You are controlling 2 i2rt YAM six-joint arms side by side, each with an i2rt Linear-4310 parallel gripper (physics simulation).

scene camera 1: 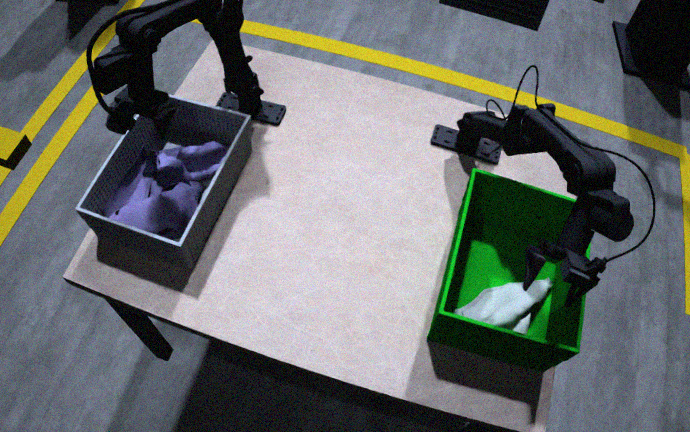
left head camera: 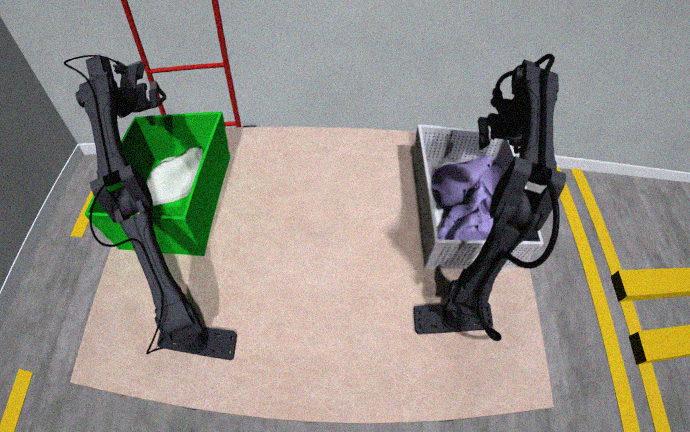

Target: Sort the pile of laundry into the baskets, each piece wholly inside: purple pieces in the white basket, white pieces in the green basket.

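Note:
Purple cloth (left head camera: 468,218) (scene camera 1: 157,206) lies bunched inside the white basket (left head camera: 458,250) (scene camera 1: 216,200). How many pieces it is cannot be told, and the right arm covers part of it in the left head camera. White cloth (left head camera: 175,178) (scene camera 1: 493,302) lies crumpled inside the green basket (left head camera: 208,203) (scene camera 1: 488,338). My right gripper (left head camera: 499,141) (scene camera 1: 142,119) is open above the white basket, apart from the purple cloth; dark parts blur its fingers in scene camera 1. My left gripper (left head camera: 140,100) (scene camera 1: 554,284) is open over the green basket, above the white cloth.
The baskets stand on opposite sides of the pale table (left head camera: 315,254) (scene camera 1: 325,218). A red ladder-like frame (left head camera: 188,67) stands behind the green basket in the left head camera. Yellow bars (left head camera: 656,283) are beyond the table at the right of that view. Both arms arch over their baskets.

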